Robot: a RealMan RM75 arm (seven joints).
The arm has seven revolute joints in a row. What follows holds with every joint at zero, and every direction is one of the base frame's.
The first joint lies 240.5 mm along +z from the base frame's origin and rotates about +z.
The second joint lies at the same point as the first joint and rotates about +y.
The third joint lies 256 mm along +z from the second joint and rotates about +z.
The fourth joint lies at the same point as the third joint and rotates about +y.
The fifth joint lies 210 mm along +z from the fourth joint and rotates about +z.
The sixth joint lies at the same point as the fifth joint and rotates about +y.
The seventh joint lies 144 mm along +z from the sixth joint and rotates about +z.
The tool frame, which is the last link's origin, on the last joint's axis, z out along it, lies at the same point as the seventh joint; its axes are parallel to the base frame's.
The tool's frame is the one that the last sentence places.
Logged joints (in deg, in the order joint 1, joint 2, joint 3, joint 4, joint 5, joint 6, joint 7), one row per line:
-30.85, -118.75, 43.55, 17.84, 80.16, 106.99, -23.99
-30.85, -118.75, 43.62, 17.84, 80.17, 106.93, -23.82
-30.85, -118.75, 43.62, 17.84, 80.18, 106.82, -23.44
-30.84, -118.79, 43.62, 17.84, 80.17, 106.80, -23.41
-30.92, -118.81, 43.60, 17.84, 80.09, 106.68, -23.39
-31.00, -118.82, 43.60, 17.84, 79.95, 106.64, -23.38
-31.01, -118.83, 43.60, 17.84, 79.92, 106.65, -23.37
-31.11, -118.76, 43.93, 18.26, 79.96, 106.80, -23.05
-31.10, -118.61, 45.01, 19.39, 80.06, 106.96, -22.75
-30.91, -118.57, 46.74, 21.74, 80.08, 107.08, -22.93
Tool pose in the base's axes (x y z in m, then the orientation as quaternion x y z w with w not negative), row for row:
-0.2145, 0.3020, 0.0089, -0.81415, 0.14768, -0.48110, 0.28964
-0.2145, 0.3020, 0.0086, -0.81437, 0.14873, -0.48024, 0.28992
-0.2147, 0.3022, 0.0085, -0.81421, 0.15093, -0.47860, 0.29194
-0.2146, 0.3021, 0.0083, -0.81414, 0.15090, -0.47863, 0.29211
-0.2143, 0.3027, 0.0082, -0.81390, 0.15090, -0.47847, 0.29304
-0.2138, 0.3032, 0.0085, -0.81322, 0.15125, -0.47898, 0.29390
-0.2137, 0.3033, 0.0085, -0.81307, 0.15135, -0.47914, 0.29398
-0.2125, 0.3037, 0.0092, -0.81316, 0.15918, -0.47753, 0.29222
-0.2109, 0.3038, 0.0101, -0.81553, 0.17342, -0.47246, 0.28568
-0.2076, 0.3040, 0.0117, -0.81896, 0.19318, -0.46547, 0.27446
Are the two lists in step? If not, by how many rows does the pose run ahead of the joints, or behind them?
They are in step.
